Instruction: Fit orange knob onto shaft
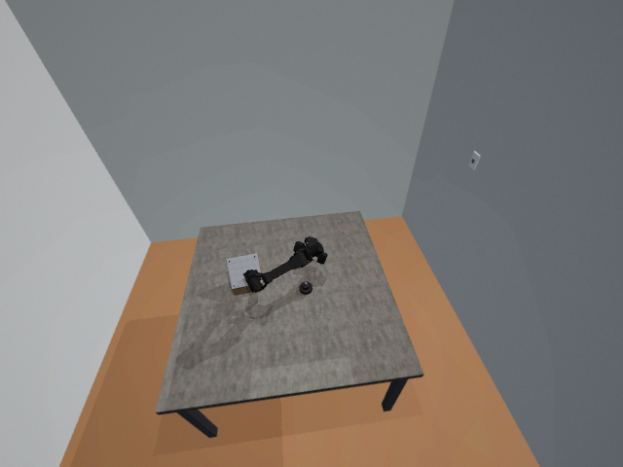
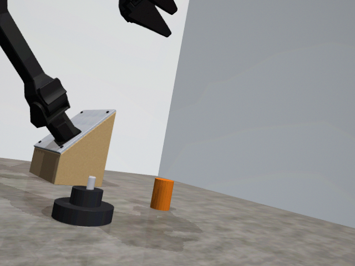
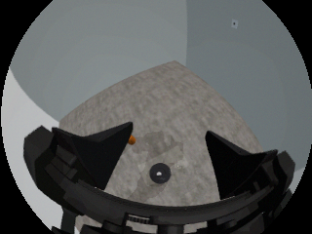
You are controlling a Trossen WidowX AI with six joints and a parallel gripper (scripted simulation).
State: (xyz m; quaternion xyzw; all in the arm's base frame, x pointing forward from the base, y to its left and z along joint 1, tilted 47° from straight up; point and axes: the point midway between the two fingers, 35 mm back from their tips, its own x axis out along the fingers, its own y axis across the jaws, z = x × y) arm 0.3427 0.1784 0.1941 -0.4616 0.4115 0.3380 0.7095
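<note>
Right now my gripper tip is 250 mm above the orange knob, 140 mm to the right of it and 130 mm past it. Round my gripper tip: round pedestal (270 mm below, 70 mm behind, 50 mm to the right).
</note>
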